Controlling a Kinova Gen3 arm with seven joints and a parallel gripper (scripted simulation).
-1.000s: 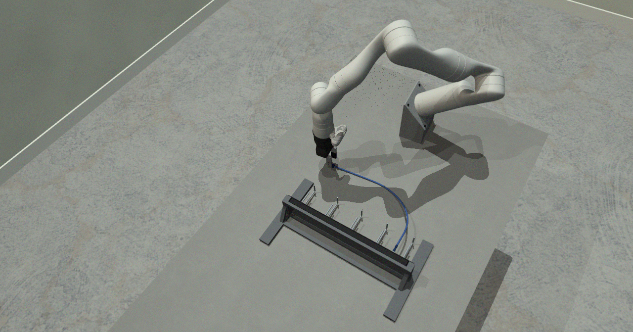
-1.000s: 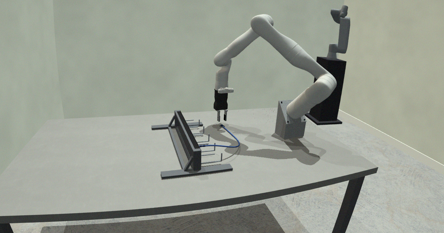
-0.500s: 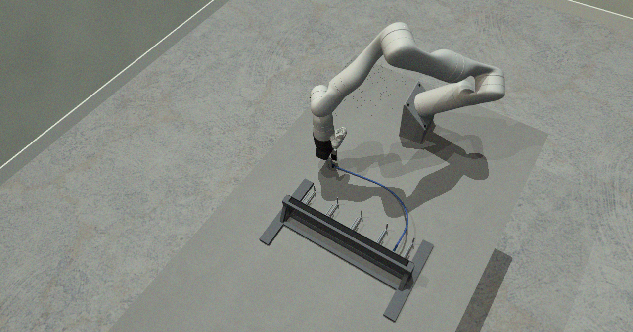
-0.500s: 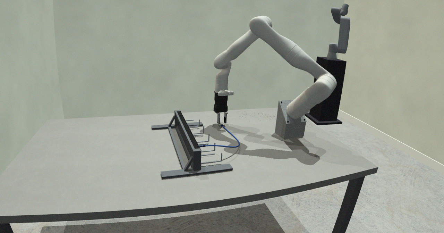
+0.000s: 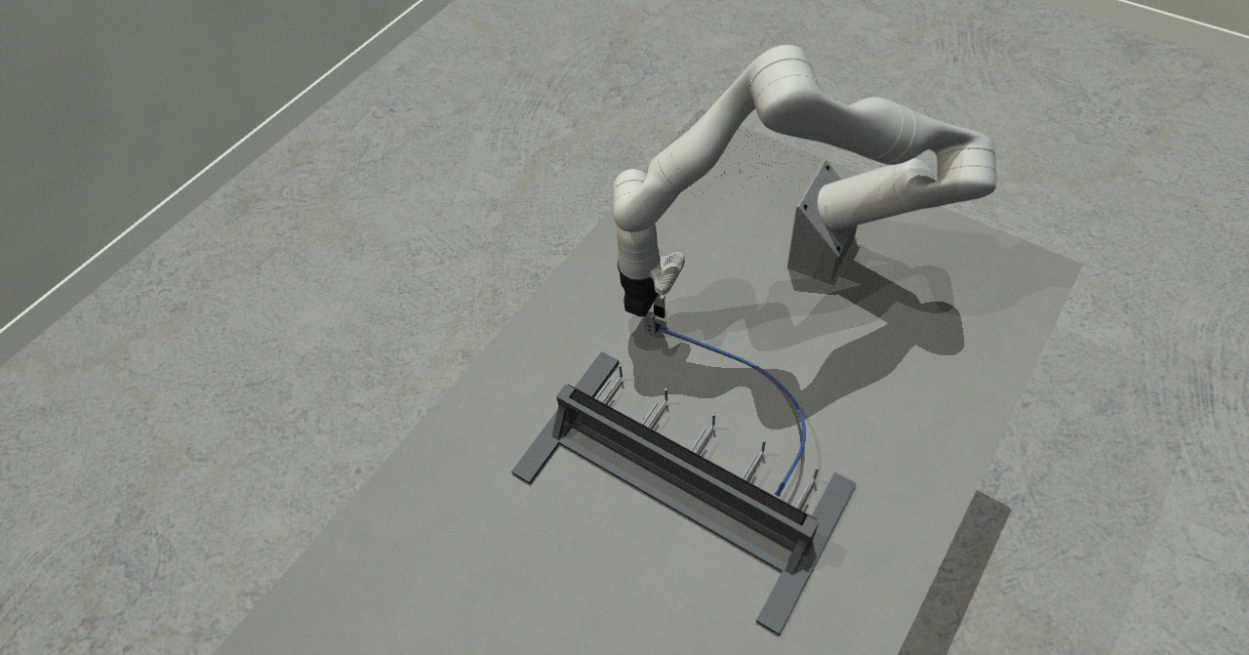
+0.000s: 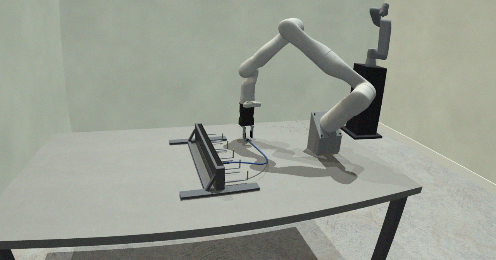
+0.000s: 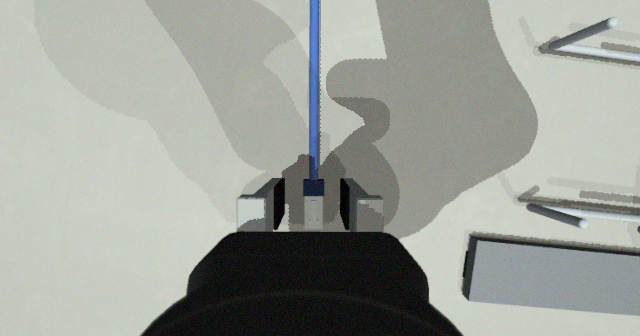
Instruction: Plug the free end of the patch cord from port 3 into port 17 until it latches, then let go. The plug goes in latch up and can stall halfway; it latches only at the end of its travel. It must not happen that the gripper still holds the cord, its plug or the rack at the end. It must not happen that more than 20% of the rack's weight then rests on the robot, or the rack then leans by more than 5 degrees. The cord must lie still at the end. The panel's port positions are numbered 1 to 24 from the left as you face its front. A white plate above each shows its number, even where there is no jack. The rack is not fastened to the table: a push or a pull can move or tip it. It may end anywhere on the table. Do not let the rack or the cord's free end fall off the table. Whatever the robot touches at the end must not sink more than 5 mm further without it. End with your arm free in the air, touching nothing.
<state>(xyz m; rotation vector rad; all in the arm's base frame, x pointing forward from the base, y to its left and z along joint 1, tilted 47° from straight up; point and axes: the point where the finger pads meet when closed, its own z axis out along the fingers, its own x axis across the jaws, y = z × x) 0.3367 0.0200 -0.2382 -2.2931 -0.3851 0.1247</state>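
Right now the plug is 1 cm to the right of my hand and 3 cm below it.
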